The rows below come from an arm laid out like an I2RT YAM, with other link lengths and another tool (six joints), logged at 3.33 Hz.
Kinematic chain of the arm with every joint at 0, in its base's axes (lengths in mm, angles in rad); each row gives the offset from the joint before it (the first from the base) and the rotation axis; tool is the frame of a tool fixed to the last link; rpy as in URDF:
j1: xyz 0 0 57.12 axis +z
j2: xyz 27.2 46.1 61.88 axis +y
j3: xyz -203.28 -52.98 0 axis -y
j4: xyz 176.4 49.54 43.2 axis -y
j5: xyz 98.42 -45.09 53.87 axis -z
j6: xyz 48.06 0 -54.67 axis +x
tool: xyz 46 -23 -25 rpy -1.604 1.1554 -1.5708
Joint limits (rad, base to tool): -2.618..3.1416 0..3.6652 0..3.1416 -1.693..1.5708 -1.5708..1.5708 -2.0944..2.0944
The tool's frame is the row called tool.
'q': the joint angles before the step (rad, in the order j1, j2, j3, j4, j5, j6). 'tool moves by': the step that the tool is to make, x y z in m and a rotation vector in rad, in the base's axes. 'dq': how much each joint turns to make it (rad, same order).
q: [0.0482 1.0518 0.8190 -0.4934 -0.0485 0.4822]
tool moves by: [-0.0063 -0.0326 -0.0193 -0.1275 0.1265 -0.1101]
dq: [-0.0895 0.0869 0.0068 -0.0467 0.1048 -0.0745]
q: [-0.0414 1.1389 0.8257 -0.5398 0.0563 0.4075]
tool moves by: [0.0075 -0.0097 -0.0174 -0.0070 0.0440 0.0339]
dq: [-0.0491 0.0931 -0.0210 0.0729 -0.0457 -0.0700]
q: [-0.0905 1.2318 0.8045 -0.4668 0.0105 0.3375]
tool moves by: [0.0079 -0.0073 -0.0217 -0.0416 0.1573 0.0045]
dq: [-0.0064 0.2039 0.0912 -0.0388 0.0401 -0.0407]
